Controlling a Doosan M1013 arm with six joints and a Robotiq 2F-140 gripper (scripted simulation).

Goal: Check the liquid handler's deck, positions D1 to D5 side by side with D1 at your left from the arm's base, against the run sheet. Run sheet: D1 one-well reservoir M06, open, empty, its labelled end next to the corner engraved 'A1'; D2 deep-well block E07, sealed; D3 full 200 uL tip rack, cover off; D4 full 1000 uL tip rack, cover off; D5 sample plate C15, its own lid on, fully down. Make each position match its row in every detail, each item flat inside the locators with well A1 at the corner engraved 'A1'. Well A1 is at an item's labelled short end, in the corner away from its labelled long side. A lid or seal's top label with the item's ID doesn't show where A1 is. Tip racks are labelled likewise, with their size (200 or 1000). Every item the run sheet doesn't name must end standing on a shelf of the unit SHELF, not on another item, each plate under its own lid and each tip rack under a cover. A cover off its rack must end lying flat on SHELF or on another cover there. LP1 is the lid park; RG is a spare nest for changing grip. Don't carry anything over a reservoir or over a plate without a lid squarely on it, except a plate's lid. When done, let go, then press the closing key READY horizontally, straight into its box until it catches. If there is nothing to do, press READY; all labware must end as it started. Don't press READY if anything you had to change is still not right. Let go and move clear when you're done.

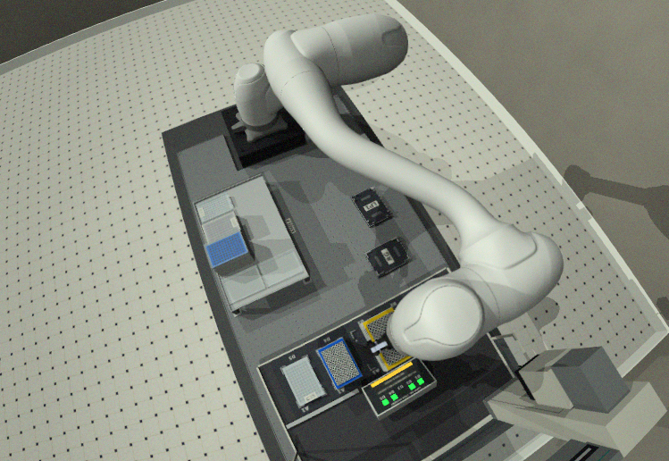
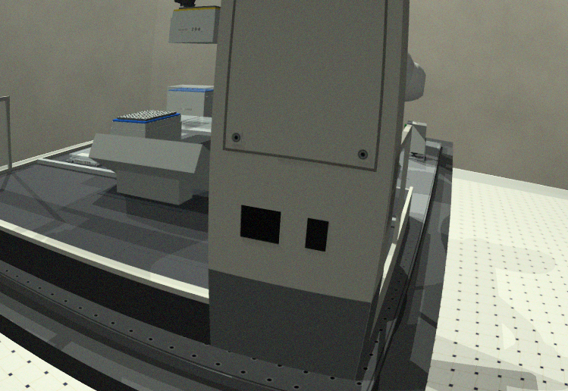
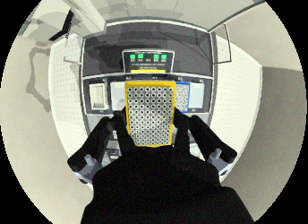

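The blue-rimmed tip rack lies 1 cm ahead of my hand, 12 cm to the right of it and 20 cm below it. The rest, counted from my hand: flat lid 25 cm to the right, 25 cm below; then sealed deep-well block 12 cm to the left, 25 cm below; then yellow-rimmed tip rack 1 cm ahead, 1 cm to the left, 1 cm above.
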